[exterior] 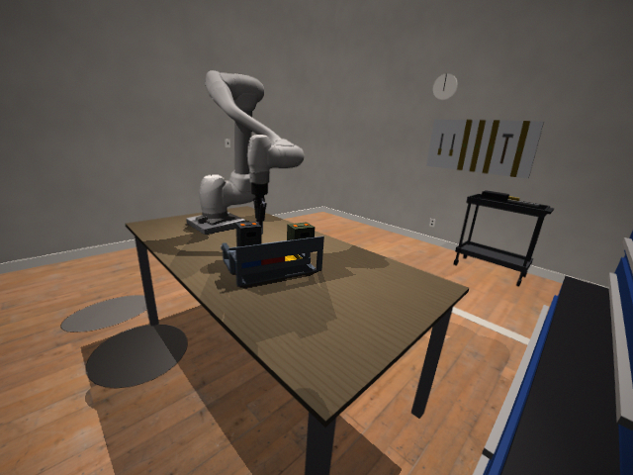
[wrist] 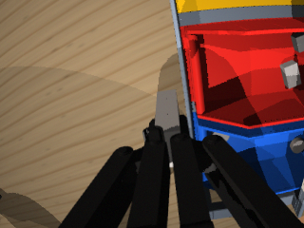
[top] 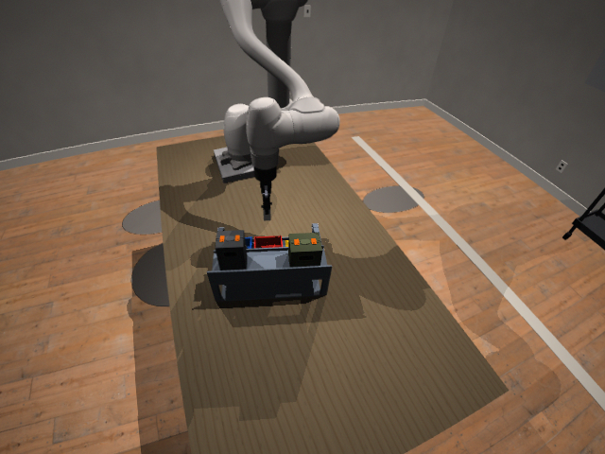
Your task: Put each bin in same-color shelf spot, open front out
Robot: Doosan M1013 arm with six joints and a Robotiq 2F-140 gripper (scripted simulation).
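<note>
My hand is 10 cm short of the red bin, 5 cm to the left of it and 9 cm above it. Round my hand: green toolbox 24 cm ahead, 1 cm to the left, 1 cm above; dark box 14 cm ahead, 19 cm to the right, 3 cm above; blue bin 5 cm ahead, 15 cm to the right, 9 cm below.
</note>
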